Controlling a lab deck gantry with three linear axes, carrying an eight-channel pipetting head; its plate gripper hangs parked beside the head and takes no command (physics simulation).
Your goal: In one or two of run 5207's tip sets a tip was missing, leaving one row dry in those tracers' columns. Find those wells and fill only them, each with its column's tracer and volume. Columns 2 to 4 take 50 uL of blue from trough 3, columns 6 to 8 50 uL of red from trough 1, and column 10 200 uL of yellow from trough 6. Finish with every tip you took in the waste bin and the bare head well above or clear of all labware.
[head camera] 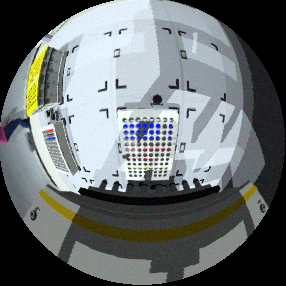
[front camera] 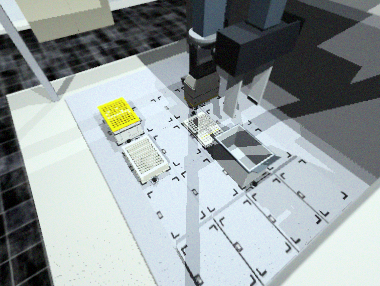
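The pipetting head (front camera: 201, 89) (head camera: 150, 196) is above the deck close to the well plate (front camera: 192, 125) (head camera: 147, 113); its channels are dark stubs and I see no tips on them. In the head view three plate columns show blue, with a dark well in each at the second position from the right. Fainter red columns and a yellow one lie nearer the head; their gaps are unclear. The yellow tip rack (front camera: 119, 114) (head camera: 36, 82) and the trough block (front camera: 146, 157) (head camera: 61, 150) stand left. My plate gripper (front camera: 243, 109) hangs with its fingers apart and empty.
The open waste bin (front camera: 236, 167) stands beside the well plate in the front view, on its right. A dark round knob (head camera: 157, 99) sits at the plate's far edge in the head view. A translucent post (front camera: 192, 225) crosses the front view.
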